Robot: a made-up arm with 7 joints. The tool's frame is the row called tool.
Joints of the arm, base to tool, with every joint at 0 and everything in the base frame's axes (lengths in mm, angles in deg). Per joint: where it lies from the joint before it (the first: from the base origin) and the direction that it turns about. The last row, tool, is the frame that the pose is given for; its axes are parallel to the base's.
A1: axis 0.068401 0.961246 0.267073 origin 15 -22 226
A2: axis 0.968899 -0.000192 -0.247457 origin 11 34 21
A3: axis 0.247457 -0.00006 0.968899 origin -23 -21 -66
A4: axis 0.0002 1 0.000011 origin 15 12 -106
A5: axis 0.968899 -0.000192 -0.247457 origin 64 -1 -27
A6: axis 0.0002 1 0.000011 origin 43 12 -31
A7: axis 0.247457 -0.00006 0.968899 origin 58 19 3
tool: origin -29 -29 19
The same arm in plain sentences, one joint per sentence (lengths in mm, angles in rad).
The arm has seven revolute joints in a row. What follows holds with every joint at zero, and every direction is one of the base frame's.
The first joint lies 15.0 mm along +x and 22.0 mm along -y and 226.0 mm along +z from the base frame's origin and turns about the direction (0.068403, 0.961235, 0.26711).
The second joint lies 11.0 mm along +x and 34.0 mm along +y and 21.0 mm along +z from the first joint and turns about the direction (0.968889, -0.0002, -0.247497).
The third joint lies 23.0 mm along -x and 21.0 mm along -y and 66.0 mm along -z from the second joint and turns about the direction (0.247497, -0.0001, 0.968889).
The fourth joint lies 15.0 mm along +x and 12.0 mm along +y and 106.0 mm along -z from the third joint and turns about the direction (0.0002, 1, 0).
The fifth joint lies 64.0 mm along +x and 1.0 mm along -y and 27.0 mm along -z from the fourth joint and turns about the direction (0.968889, -0.0002, -0.247497).
The sixth joint lies 43.0 mm along +x and 12.0 mm along +y and 31.0 mm along -z from the fifth joint and turns about the direction (0.0002, 1, 0).
The seventh joint lies 58.0 mm along +x and 19.0 mm along +y and 3.0 mm along +z from the sixth joint and turns about the direction (0.247497, -0.0001, 0.968889).
The tool frame, which is the frame that the pose is given for, lies 29.0 mm along -x and 29.0 mm along -y and 19.0 mm along +z from the seventh joint; its axes are parallel to the base frame's.

